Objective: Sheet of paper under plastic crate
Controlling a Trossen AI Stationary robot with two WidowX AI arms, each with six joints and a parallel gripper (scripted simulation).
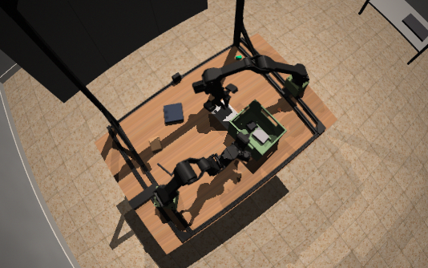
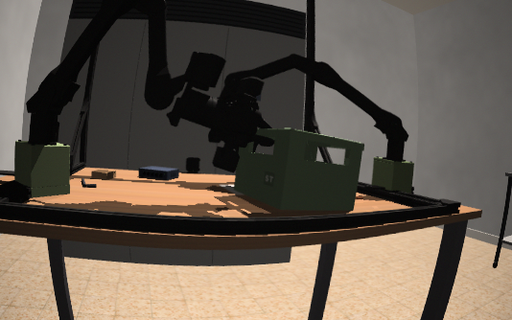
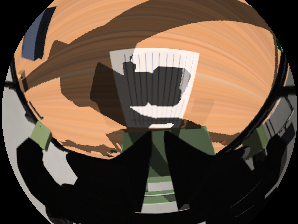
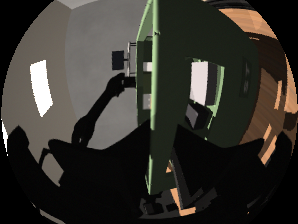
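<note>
Right now the paper is 9 cm below my left hand and 2 cm ahead of it. Round my left hand: plastic crate 21 cm ahead, 3 cm to the left, 2 cm below.
</note>
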